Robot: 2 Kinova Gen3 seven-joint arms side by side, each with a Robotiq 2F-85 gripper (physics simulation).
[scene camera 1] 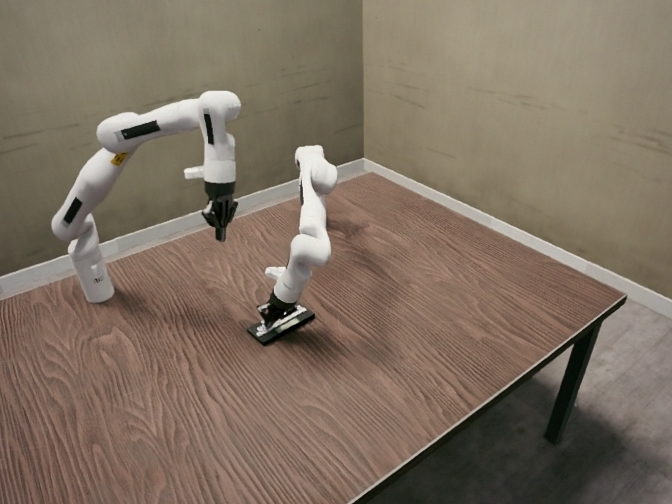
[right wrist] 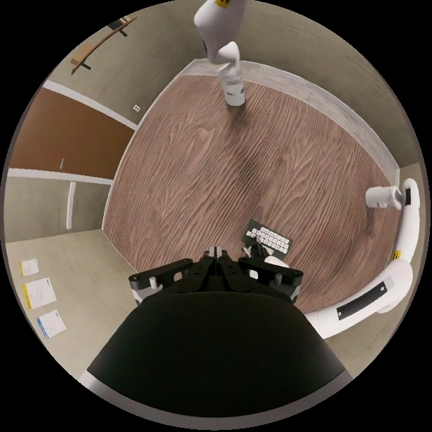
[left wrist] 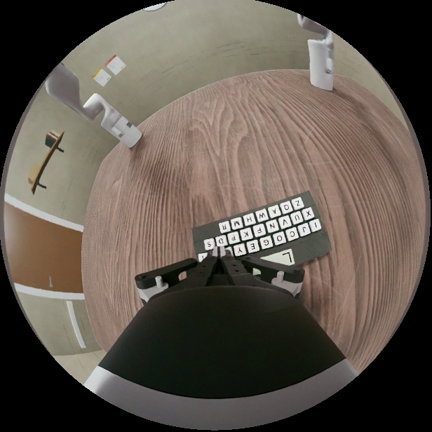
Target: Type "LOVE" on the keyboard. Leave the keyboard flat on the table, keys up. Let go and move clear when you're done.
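The black keyboard (scene camera 1: 308, 316) (left wrist: 315, 246) (right wrist: 274, 241) lies on the table with its white keys up. Its pale display (scene camera 1: 287, 325) (left wrist: 276, 258) shows an "L" in the left wrist view. My left gripper (scene camera 1: 265, 325) (left wrist: 218, 253) (right wrist: 255, 237) is shut and empty, its fingertips down at the key row beside the Y key (left wrist: 239, 249). The fingers hide part of that row, and whether they touch a key I cannot tell. My right gripper (scene camera 1: 220, 238) (right wrist: 215, 253) is shut and empty, high above the table, up and to the left of the keyboard in scene camera 1.
The wooden table (scene camera 1: 379, 390) (left wrist: 240, 150) (right wrist: 190, 165) bears both arm bases. The right arm's base (scene camera 1: 96, 282) stands at the left in scene camera 1. The left arm reaches down to the keyboard from behind. Walls stand behind the table.
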